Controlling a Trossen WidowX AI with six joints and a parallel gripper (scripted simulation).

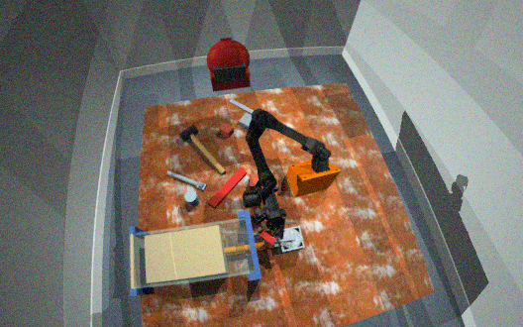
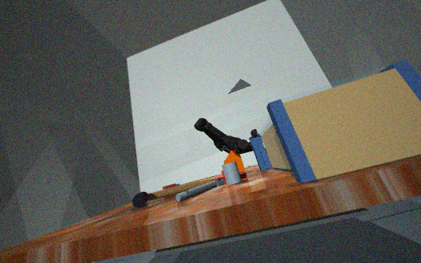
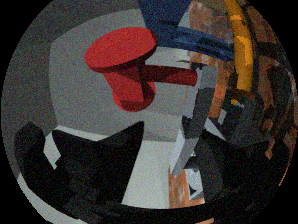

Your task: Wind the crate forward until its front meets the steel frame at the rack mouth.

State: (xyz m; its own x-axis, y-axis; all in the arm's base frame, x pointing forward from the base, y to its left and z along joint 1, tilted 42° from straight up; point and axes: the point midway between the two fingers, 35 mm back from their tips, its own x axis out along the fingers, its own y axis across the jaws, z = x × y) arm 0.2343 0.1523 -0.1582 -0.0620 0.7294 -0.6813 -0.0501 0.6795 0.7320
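My gripper tip is now 1 cm short of the red-knobbed winch handle, 1 cm to the left of it and 1 cm above it. The rest, counted from my gripper tip: red knob (5 cm ahead, 1 cm to the right, 2 cm above); then blue steel frame (11 cm ahead, 1 cm to the right, 3 cm below); then winch (7 cm behind, 1 cm to the right, 10 cm below).
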